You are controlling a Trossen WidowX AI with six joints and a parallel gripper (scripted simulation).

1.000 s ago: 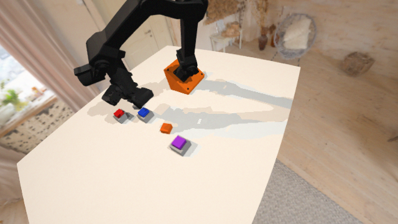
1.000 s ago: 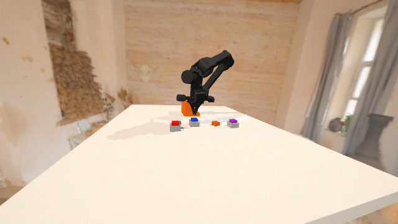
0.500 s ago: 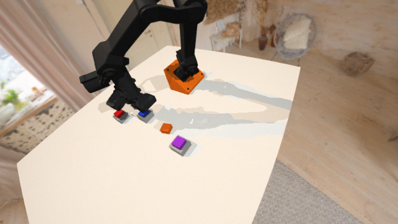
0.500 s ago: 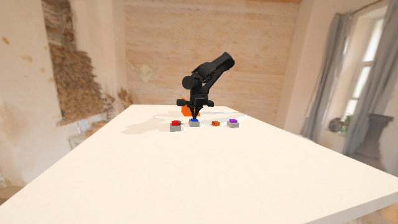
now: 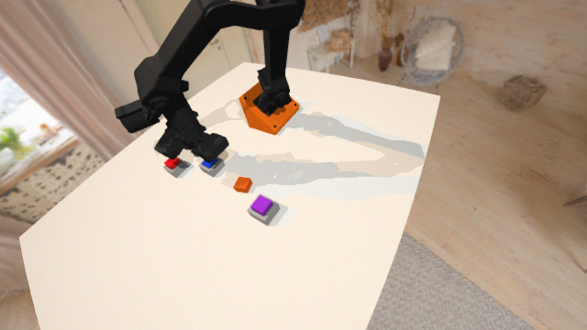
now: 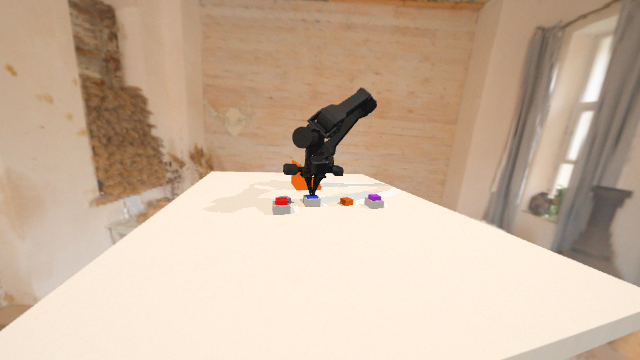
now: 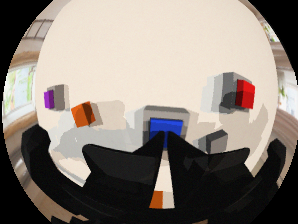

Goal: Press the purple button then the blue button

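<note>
The blue button is 1 cm below my gripper tip. From my gripper tip the other things lie so: red button (5 cm ahead, 11 cm to the right); purple button (4 cm ahead, 21 cm to the left); small orange block (1 cm ahead, 12 cm to the left, 2 cm below).
</note>
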